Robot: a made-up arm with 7 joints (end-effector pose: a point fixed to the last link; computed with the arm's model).
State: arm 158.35 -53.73 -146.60 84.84 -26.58 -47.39 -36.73
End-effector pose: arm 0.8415 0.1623 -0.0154 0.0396 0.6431 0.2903 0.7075
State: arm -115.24 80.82 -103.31 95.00 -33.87 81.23 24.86
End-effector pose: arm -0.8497 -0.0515 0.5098 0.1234 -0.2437 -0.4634 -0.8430
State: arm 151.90 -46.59 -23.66 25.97 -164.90 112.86 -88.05
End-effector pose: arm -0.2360 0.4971 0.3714 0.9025 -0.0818 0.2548 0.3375
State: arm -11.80 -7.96 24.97 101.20 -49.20 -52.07 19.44
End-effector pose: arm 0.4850 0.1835 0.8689 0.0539 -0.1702 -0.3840 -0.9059
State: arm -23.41 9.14 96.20 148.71 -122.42 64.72 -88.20
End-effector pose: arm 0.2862 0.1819 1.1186 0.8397 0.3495 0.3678 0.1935
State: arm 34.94 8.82 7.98 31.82 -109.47 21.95 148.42
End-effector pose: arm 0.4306 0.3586 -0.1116 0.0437 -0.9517 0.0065 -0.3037
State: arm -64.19 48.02 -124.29 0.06 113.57 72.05 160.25
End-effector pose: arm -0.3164 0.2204 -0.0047 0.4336 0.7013 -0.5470 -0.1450
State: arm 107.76 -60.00 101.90 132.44 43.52 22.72 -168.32
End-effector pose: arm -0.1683 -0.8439 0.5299 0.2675 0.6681 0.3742 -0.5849
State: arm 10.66 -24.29 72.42 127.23 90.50 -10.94 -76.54
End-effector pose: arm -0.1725 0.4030 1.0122 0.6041 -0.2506 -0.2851 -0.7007
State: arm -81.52 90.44 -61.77 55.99 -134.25 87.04 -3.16
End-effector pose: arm -0.6878 -0.1597 -0.1082 0.1485 -0.2998 -0.4466 0.8298
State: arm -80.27 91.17 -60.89 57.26 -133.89 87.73 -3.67
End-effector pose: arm -0.6815 -0.1872 -0.1209 0.1307 -0.2892 -0.4547 0.8321
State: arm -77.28 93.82 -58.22 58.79 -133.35 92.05 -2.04
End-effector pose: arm -0.6583 -0.2307 -0.1553 0.0690 -0.2617 -0.4784 0.8354
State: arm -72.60 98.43 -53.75 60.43 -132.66 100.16 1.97
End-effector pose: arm -0.6132 -0.2771 -0.2112 0.0387 0.2202 0.5129 -0.8288
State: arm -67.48 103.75 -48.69 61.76 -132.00 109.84 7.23
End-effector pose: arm -0.5578 -0.3031 -0.2705 0.1618 0.1794 0.5453 -0.8026
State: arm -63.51 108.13 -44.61 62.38 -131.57 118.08 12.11
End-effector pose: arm -0.5144 -0.3036 -0.3126 0.2601 0.1521 0.5674 -0.7663
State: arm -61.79 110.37 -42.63 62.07 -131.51 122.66 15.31
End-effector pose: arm -0.4970 -0.2916 -0.3281 0.3087 0.1422 0.5789 -0.7412
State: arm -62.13 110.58 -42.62 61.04 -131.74 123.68 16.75
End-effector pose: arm -0.5018 -0.2779 -0.3228 0.3134 0.1457 0.5828 -0.7355
